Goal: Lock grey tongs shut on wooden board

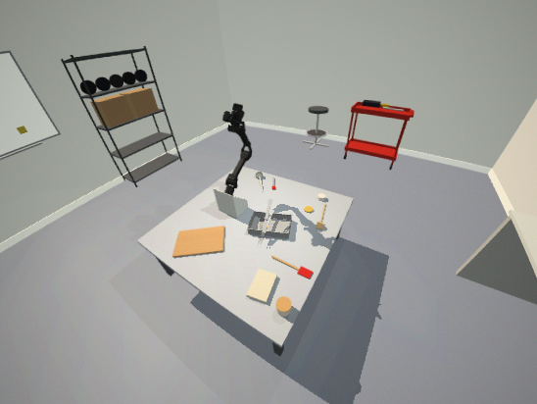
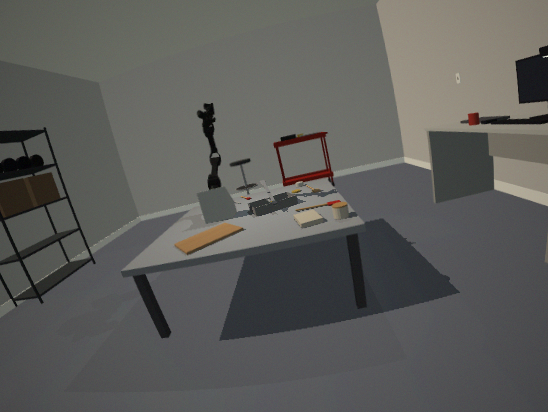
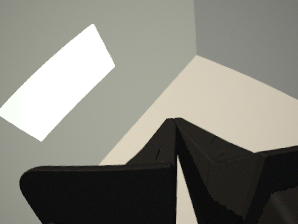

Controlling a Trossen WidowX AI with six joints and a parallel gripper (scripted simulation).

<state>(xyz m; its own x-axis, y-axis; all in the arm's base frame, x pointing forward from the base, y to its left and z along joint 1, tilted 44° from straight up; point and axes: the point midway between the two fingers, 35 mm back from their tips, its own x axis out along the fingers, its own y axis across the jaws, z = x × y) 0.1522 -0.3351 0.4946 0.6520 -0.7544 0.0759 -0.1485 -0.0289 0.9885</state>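
The grey roasting tin lies 77 cm below my gripper tip, 25 cm ahead of it and 5 cm to the right of it. The rest, counted from my gripper tip: red spatula: 79 cm below, 59 cm ahead, 25 cm to the right; then wooden board: 79 cm below, 46 cm to the right, 9 cm behind; then yellow disc: 79 cm below, 40 cm ahead, 28 cm to the left.
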